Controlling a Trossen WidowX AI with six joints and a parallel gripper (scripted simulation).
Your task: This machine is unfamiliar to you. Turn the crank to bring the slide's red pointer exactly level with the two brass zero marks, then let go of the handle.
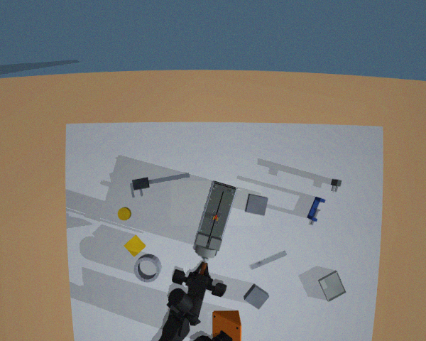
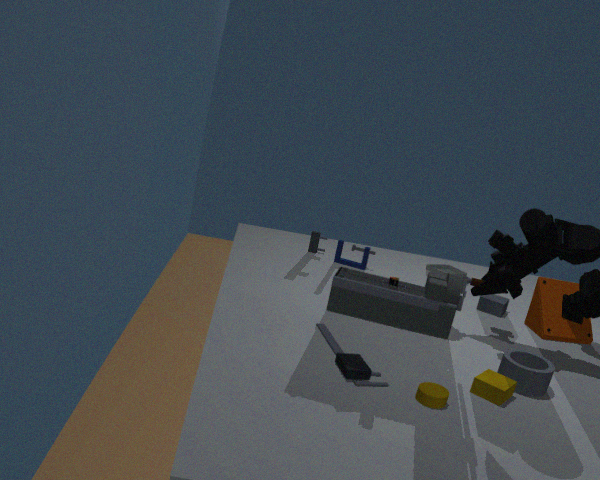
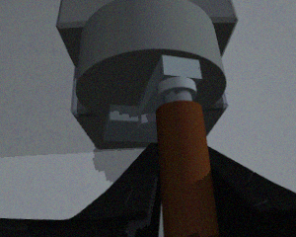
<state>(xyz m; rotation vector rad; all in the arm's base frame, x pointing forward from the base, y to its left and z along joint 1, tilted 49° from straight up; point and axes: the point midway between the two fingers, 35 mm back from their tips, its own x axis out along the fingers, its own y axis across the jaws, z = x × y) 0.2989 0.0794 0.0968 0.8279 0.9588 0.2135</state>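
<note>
My gripper tip is now 170 mm short of the red pointer, 20 mm to the left of it and 10 mm above it. Round my gripper tip: flat grey bar (250 mm to the right, 90 mm below, 10 mm ahead); then brown crank handle (20 mm behind, 20 mm above); then yellow block (280 mm to the left, 80 mm below).
</note>
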